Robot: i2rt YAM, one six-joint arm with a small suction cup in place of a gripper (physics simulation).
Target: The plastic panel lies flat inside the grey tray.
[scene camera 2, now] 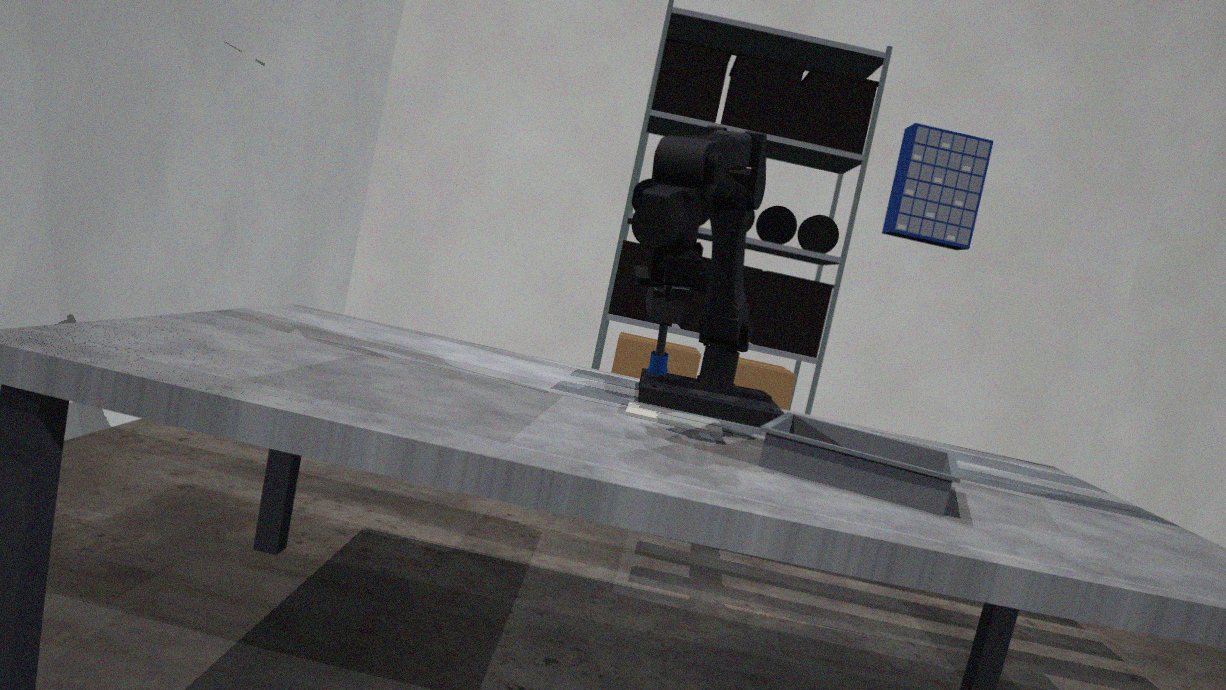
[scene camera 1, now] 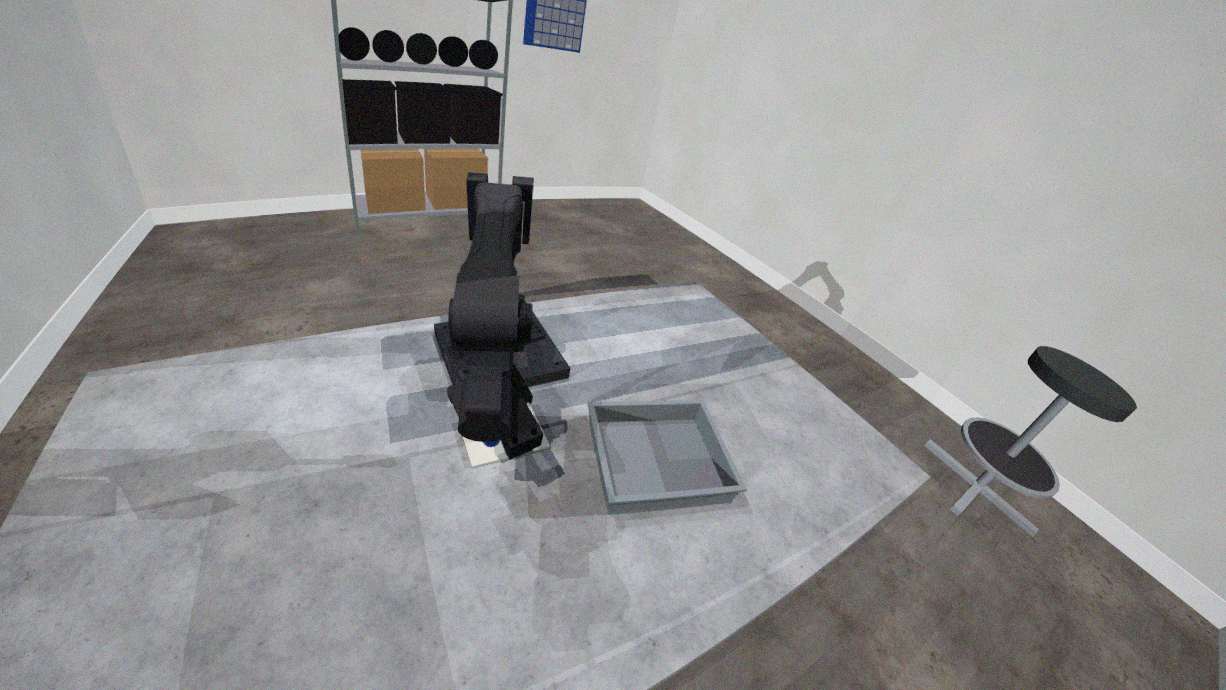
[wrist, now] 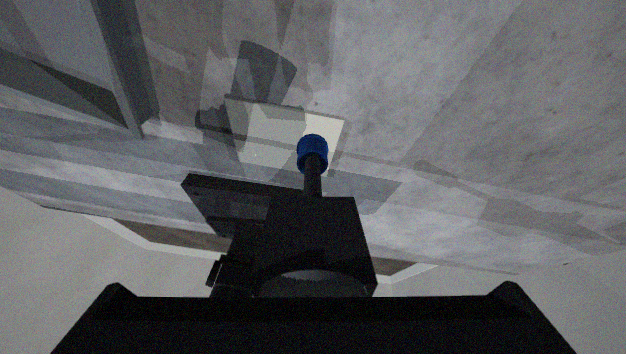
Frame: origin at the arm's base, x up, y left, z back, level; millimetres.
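Where they show: hand at its tool point: [scene camera 2: 657, 370] [wrist: 312, 148]; arm's base at its link origin: [scene camera 2: 714, 389] [wrist: 252, 225].
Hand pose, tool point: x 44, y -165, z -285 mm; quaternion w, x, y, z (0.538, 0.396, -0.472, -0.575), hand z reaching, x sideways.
Observation:
Things, the pixels of their top centre, and the offset from my tool point.
- plastic panel at its top centre: [wrist: 283, 144] [scene camera 2: 674, 416] [scene camera 1: 503, 434] dx -69, dy +51, dz +53 mm
- grey tray at its top centre: [scene camera 2: 864, 441] [scene camera 1: 663, 444] dx -24, dy +268, dz -142 mm
The plastic panel [scene camera 1: 480, 456] [scene camera 2: 641, 410] [wrist: 267, 127] is a thin cream square lying flat on the table top, in front of the arm's base. In scene camera 1 the arm covers part of it. The grey tray [scene camera 1: 674, 496] [scene camera 2: 857, 480] [wrist: 134, 75] stands to the right of the panel in both scene views, apart from it, and at the upper left in the wrist view. My gripper [scene camera 1: 490, 443] [scene camera 2: 658, 366] [wrist: 312, 150], a blue suction cup on a dark rod, is open. It hangs a little above the panel with a gap in scene camera 2, and holds nothing.
The arm's black base [scene camera 1: 549, 360] [scene camera 2: 712, 400] [wrist: 240, 200] stands close behind the panel. A shelf rack [scene camera 1: 349, 184] [scene camera 2: 864, 154] stands beyond the table [scene camera 1: 300, 582] [scene camera 2: 514, 475]. A stool [scene camera 1: 1081, 385] stands on the floor at the right in scene camera 1.

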